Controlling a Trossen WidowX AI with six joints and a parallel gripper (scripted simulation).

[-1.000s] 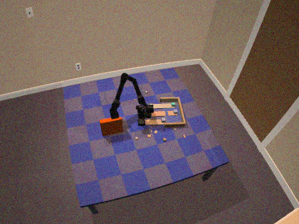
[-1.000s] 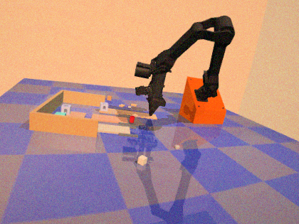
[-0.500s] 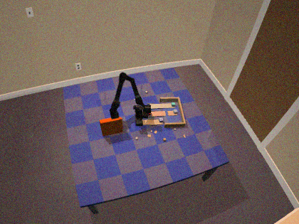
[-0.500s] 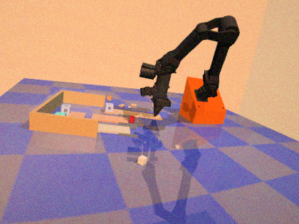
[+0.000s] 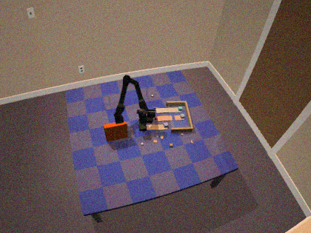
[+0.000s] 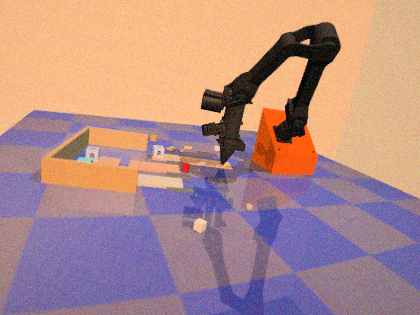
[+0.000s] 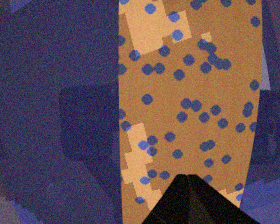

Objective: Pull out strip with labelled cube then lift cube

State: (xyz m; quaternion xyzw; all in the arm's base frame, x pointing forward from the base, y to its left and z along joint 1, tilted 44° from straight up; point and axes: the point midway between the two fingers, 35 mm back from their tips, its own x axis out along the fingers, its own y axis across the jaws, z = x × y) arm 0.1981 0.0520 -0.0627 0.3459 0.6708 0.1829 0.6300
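The peach strip lies 220 mm ahead of my gripper tip and 50 mm to the left of it. Also, from my gripper tip: red cylinder: 140 mm ahead, 60 mm to the left, 10 mm above.
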